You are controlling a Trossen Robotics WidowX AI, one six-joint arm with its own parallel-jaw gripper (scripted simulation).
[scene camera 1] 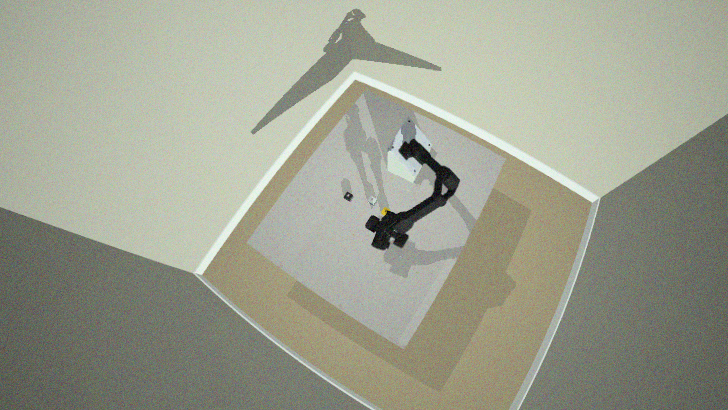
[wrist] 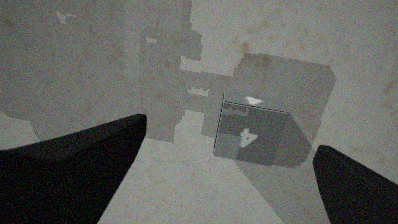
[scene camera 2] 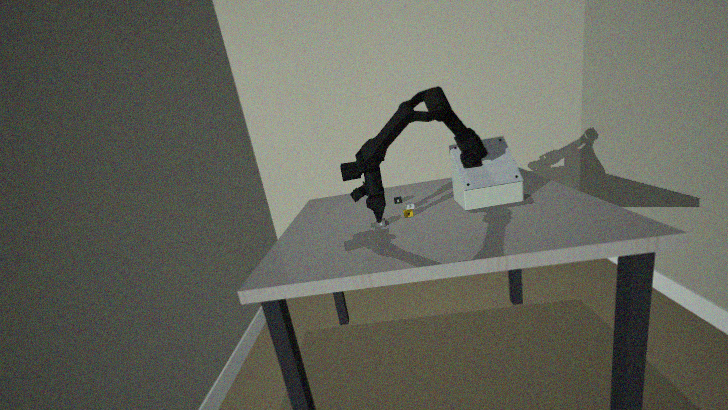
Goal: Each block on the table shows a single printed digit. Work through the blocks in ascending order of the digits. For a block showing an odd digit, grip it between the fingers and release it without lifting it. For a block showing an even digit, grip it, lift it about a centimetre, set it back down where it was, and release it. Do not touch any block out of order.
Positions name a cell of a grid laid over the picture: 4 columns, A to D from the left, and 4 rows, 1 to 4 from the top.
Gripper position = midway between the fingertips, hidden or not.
My gripper (scene camera 2: C3) is open, with nothing in its grasp. Further things: a grey block (wrist: C3).
My gripper also shows in the wrist view (wrist: C3).
